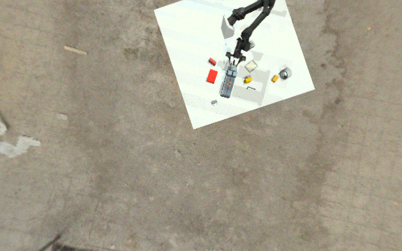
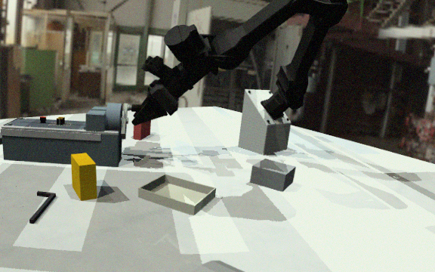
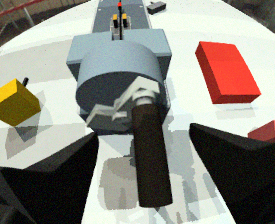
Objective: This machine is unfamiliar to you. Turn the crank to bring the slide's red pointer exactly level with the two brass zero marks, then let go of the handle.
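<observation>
The dark crank handle lies 1 cm behind my gripper tip, 1 cm to the left of it and 3 cm above it. From my gripper tip the other things lie so: flat red block (2 cm behind, 20 cm to the right, 7 cm below); red pointer (17 cm ahead, 12 cm to the right, 1 cm below); yellow block (18 cm ahead, 10 cm to the left, 6 cm below).
</observation>
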